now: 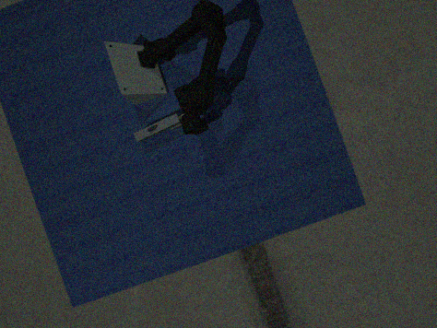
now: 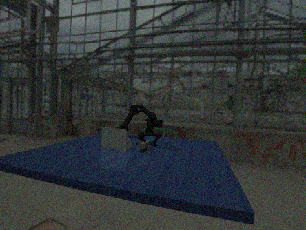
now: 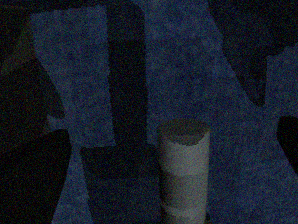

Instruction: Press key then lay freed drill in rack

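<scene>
Now: the drill 5 cm to the right of my gripper tip and 3 cm above it. The rest, counted from my gripper tip: long grey block: 15 cm to the right, 3 cm above, 2 cm ahead.
</scene>
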